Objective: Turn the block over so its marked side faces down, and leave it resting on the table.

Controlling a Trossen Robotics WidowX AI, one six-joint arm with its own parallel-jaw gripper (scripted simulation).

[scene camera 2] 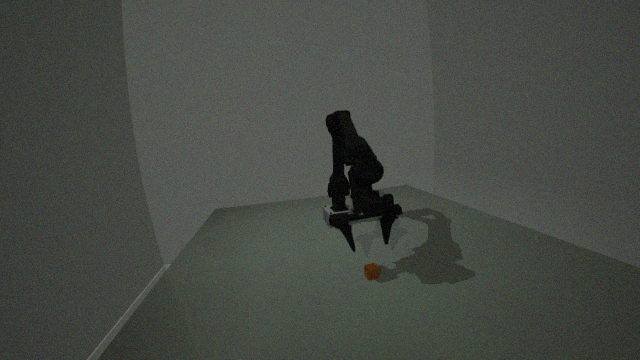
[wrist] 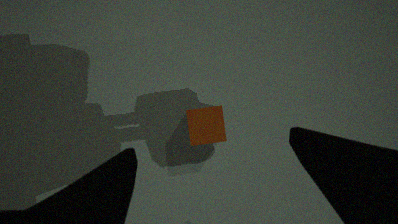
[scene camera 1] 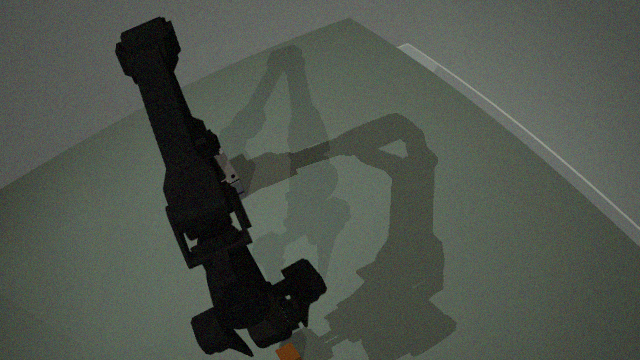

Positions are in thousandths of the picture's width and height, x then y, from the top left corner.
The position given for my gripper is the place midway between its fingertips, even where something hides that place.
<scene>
My gripper (scene camera 1: 435, 946) is open, holding nothing. Further things: an orange block (wrist: 519, 560).
My gripper shows as well in scene camera 2 (scene camera 2: 579, 688) and in the wrist view (wrist: 539, 650).
</scene>
